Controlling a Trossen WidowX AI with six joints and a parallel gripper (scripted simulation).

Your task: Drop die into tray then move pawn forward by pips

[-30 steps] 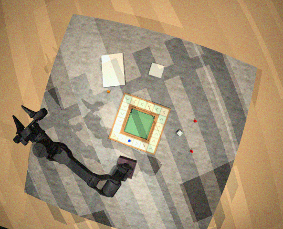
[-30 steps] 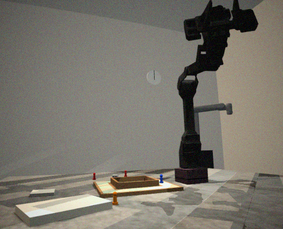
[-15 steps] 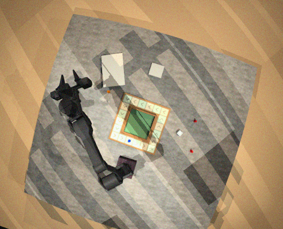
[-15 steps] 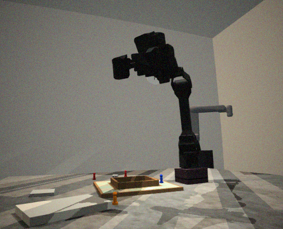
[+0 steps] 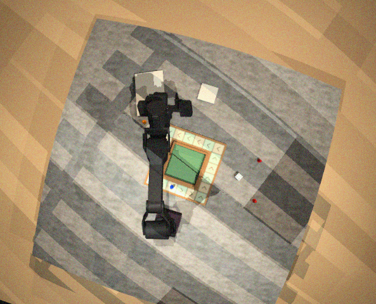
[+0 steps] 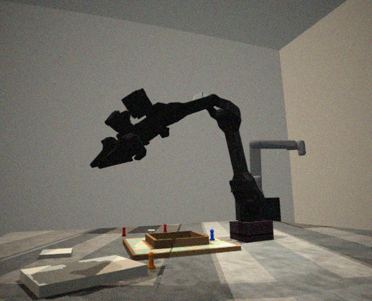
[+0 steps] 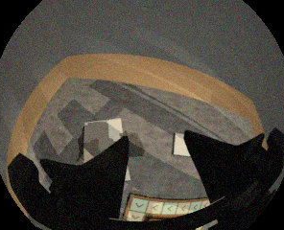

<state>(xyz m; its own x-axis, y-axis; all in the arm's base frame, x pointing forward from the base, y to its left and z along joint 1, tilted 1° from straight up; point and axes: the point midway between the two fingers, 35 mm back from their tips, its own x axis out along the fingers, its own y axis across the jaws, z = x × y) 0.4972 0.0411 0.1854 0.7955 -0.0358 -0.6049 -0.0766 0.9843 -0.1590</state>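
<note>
Right now the white die is 320 mm to the right of my gripper tip, 280 mm behind it and 210 mm below it. From my gripper tip the other things lie so: large white slab (210 mm below, 110 mm to the left, 40 mm ahead); then orange pawn (210 mm below, 120 mm to the left, 90 mm behind); then smaller white slab (220 mm below, 150 mm to the right, 60 mm ahead).
</note>
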